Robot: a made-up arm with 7 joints.
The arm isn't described. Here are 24 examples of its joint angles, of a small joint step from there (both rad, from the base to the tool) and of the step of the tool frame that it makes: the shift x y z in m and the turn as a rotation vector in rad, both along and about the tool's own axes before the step.
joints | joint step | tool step
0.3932 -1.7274 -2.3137 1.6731 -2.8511 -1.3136 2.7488 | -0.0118 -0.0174 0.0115 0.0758 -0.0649 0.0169 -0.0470 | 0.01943 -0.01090 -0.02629 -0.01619 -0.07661 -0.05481
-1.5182 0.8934 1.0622 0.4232 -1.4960 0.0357 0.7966 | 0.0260 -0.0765 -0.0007 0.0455 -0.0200 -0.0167 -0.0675 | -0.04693 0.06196 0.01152 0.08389 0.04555 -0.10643
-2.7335 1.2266 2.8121 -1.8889 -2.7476 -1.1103 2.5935 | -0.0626 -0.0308 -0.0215 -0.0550 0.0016 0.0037 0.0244 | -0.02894 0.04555 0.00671 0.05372 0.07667 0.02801
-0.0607 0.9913 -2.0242 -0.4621 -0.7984 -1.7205 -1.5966 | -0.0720 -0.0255 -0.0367 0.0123 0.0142 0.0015 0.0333 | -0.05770 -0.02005 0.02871 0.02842 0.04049 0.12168
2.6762 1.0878 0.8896 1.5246 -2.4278 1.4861 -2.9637 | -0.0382 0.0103 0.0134 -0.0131 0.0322 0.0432 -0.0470 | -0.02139 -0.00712 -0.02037 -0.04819 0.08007 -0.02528
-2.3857 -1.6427 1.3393 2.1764 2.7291 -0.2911 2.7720 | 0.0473 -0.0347 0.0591 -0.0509 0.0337 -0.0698 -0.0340 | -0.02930 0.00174 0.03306 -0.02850 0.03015 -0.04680
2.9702 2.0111 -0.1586 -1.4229 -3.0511 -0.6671 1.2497 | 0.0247 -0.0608 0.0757 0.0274 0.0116 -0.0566 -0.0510 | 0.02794 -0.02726 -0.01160 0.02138 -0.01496 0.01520
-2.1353 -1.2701 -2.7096 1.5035 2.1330 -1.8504 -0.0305 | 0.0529 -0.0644 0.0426 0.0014 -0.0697 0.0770 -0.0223 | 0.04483 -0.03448 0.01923 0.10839 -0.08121 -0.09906
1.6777 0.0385 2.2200 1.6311 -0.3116 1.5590 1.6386 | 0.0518 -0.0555 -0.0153 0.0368 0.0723 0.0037 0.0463 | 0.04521 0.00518 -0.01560 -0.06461 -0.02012 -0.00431
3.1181 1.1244 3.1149 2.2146 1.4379 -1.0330 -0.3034 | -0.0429 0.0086 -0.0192 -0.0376 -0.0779 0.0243 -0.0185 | -0.01592 0.02165 0.00046 0.07836 0.06321 -0.03172
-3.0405 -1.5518 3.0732 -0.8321 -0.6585 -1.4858 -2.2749 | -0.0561 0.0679 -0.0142 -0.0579 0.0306 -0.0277 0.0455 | 0.05079 0.05015 -0.03173 -0.09712 -0.05281 -0.05041
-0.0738 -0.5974 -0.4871 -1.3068 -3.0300 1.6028 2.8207 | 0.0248 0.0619 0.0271 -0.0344 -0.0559 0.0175 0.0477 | -0.02604 -0.01480 0.01538 0.03039 0.00342 0.00424
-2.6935 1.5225 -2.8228 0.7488 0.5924 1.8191 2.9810 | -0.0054 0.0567 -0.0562 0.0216 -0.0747 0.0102 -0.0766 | -0.01959 -0.00884 0.01892 0.12845 -0.00327 -0.04064
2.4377 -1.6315 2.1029 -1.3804 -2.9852 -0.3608 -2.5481 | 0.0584 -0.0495 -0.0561 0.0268 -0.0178 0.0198 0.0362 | 0.04166 0.06127 -0.01082 0.07296 -0.03999 0.04831
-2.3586 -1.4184 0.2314 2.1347 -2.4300 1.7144 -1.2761 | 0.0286 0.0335 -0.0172 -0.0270 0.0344 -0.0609 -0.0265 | -0.01924 -0.01554 -0.01341 -0.04332 0.08630 -0.02838
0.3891 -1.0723 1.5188 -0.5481 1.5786 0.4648 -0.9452 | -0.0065 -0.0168 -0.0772 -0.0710 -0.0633 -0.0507 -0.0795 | -0.00015 0.03852 -0.01080 0.01109 0.00506 -0.21775
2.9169 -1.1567 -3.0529 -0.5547 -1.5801 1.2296 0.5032 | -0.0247 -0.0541 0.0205 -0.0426 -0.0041 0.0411 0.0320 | 0.03801 0.00717 -0.01871 -0.04078 -0.05807 0.01998
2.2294 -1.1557 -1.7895 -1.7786 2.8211 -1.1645 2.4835 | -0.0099 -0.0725 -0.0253 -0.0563 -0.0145 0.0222 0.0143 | 0.01088 -0.03019 0.01351 -0.09841 0.02904 -0.04227
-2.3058 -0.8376 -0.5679 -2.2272 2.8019 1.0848 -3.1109 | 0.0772 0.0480 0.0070 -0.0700 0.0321 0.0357 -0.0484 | -0.03374 -0.02684 0.00175 0.00685 0.02482 -0.08596
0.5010 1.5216 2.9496 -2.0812 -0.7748 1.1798 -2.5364 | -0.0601 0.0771 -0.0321 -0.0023 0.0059 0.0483 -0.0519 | 0.03356 -0.03601 0.01165 -0.04088 0.00097 0.02302
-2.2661 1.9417 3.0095 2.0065 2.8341 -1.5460 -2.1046 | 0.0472 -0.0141 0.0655 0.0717 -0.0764 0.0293 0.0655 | 0.00399 0.00436 -0.02848 -0.05739 0.03353 -0.02636
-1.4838 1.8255 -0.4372 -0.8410 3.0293 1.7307 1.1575 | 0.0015 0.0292 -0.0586 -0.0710 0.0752 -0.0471 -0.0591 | -0.01515 -0.01760 -0.01275 0.02138 -0.05071 -0.01513
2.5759 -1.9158 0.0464 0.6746 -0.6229 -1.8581 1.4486 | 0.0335 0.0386 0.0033 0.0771 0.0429 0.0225 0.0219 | 0.00444 -0.00519 0.06527 -0.14042 0.05252 0.04387
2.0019 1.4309 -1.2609 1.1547 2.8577 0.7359 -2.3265 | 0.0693 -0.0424 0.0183 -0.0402 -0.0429 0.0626 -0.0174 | -0.07561 0.05038 -0.00594 0.12837 0.12793 -0.03933
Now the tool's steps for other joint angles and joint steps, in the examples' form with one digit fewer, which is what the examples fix.
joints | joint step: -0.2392 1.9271 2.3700 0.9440 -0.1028 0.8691 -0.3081 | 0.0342 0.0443 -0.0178 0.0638 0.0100 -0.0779 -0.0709
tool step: 0.0305 -0.0395 -0.0147 -0.0116 0.0150 -0.0089
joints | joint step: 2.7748 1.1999 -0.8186 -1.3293 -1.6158 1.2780 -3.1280 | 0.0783 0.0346 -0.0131 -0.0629 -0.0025 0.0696 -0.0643
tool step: 0.0157 0.0392 0.0303 -0.0491 0.0709 0.0449
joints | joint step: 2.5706 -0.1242 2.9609 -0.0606 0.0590 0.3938 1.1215 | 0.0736 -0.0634 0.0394 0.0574 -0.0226 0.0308 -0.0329
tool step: 0.0592 -0.0686 -0.0221 -0.1124 -0.1092 0.0451
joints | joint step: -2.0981 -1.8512 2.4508 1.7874 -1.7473 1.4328 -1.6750 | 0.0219 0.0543 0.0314 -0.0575 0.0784 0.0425 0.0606
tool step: 0.0244 0.0364 -0.0004 0.0238 0.0785 0.1864
